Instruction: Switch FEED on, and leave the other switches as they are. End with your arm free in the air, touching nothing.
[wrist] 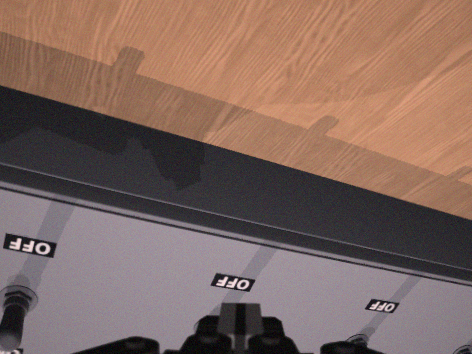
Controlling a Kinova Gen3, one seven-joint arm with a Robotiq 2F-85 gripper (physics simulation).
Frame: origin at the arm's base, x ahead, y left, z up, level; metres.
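Where they show: gripper, fingertip midpoint: (240, 329).
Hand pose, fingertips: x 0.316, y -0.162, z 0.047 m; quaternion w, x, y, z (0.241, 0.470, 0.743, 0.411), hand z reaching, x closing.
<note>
Things, the pixels of their top centre, and the offset from my fingertips. "pt": a spot on its surface instead. Level surfaces: height alone.
- grey switch panel, surface spot: (125, 250) pt 0.089 m ahead, 0.026 m right, 0.062 m down
- black toggle switch, surface spot: (14, 320) pt 0.103 m ahead, 0.075 m right, 0.018 m down
- second OFF label, surface spot: (233, 282) pt 0.097 m ahead, 0.044 m left, 0.057 m down
- third switch, surface spot: (358, 340) pt 0.125 m ahead, 0.161 m left, 0.039 m down
- wooden table, its level: 0.134 m down
- third OFF label, surface spot: (382, 306) pt 0.097 m ahead, 0.164 m left, 0.057 m down
- switch base, surface spot: (465, 350) pt 0.125 m ahead, 0.281 m left, 0.039 m down
A grey switch panel (125, 250) fills the lower part of the wrist view, with its lettering upside down. At the lower left, a black toggle switch (14, 320) has its lever pointing down the view, away from its OFF label (30, 245) and towards a partly cut-off ON label (11, 351). A second OFF label (233, 282) is just above my gripper (240, 320), which is shut and empty and hides the area below that label. A third switch (358, 340) shows only its base; its lever is hidden. No name label shows, so I cannot tell which switch is FEED.
The panel's dark raised border (280, 187) crosses the view diagonally. Beyond it is the wooden table (300, 50), with the shadows of the panel and levers on it. A third OFF label (382, 306) is at the right, and part of another switch base (465, 350) is at the lower right corner.
</note>
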